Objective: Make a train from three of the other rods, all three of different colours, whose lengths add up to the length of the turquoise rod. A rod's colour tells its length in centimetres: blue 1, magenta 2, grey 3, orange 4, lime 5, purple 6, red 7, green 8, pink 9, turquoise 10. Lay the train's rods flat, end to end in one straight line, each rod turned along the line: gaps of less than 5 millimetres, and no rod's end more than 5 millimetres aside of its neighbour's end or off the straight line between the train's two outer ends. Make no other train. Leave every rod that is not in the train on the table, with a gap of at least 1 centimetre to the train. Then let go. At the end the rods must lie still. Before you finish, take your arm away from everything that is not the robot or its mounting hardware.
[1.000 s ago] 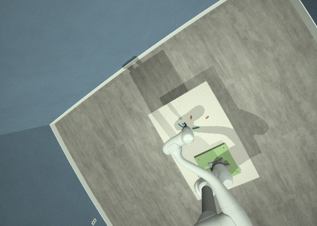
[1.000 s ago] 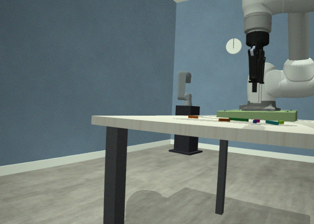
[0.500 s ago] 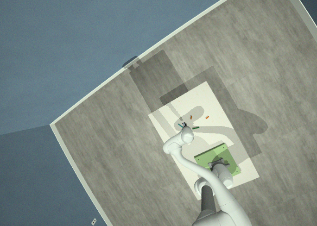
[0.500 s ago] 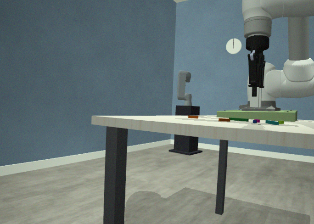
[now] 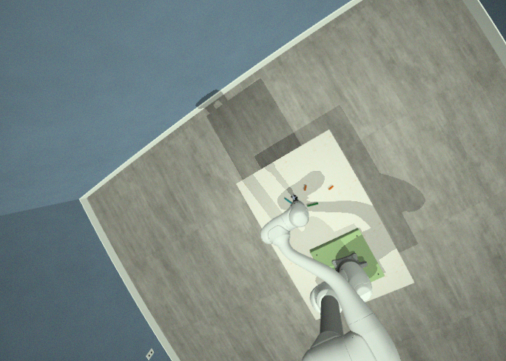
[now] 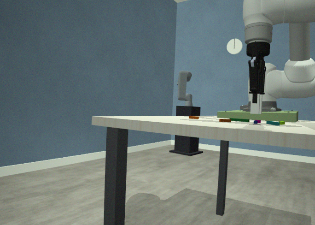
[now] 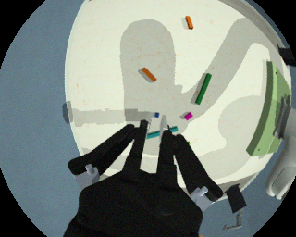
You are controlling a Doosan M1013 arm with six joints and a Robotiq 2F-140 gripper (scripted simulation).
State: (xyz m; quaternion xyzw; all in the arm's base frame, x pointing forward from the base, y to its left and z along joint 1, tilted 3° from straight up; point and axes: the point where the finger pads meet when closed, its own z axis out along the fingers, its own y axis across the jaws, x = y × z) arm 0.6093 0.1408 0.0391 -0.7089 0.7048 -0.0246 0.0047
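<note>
Right now the small blue rod is 6 cm below my hand. Also, from my hand: magenta rod 8 cm behind, 6 cm below, 2 cm to the right; then lime rod 9 cm behind, 7 cm to the left, 6 cm below; then turquoise rod 6 cm below, 5 cm to the left, 2 cm behind.
</note>
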